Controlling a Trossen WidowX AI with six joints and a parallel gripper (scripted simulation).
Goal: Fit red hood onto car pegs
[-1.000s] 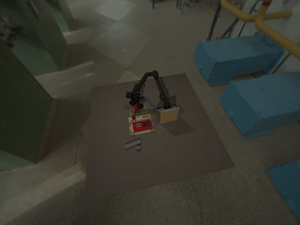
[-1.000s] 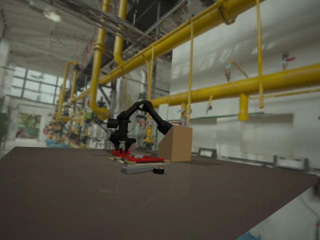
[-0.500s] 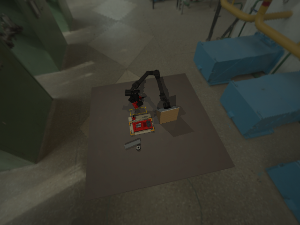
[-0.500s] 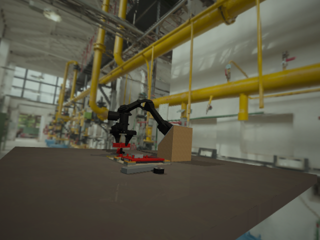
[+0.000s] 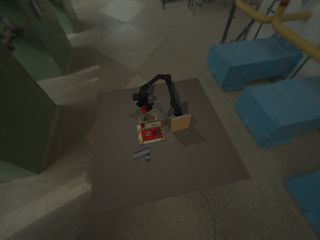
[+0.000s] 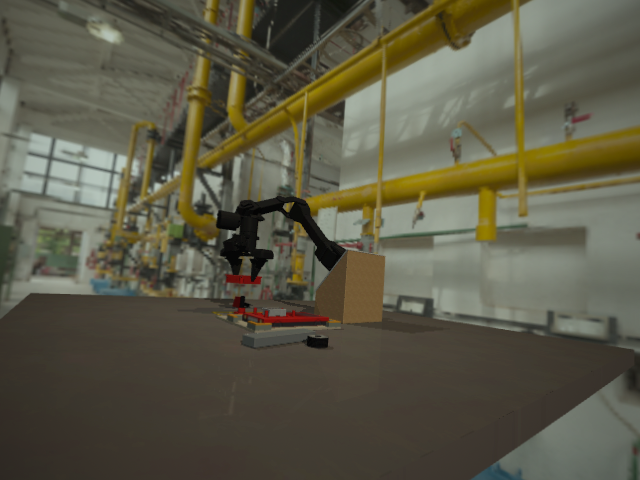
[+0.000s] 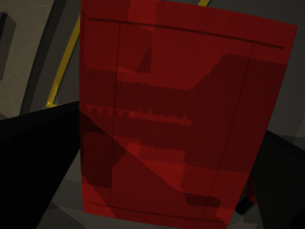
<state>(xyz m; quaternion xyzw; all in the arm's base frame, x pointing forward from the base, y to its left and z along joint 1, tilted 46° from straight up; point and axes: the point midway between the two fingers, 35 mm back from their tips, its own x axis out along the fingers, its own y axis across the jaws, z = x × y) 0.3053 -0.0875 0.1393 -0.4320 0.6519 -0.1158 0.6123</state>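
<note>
My gripper tip is now 1 cm short of the grey engine block, 26 cm to the right of it and 8 cm above it. From my gripper tip the other things lie so: black wheel 4 cm ahead, 49 cm to the left, 9 cm below; then red hood 1 cm above.
</note>
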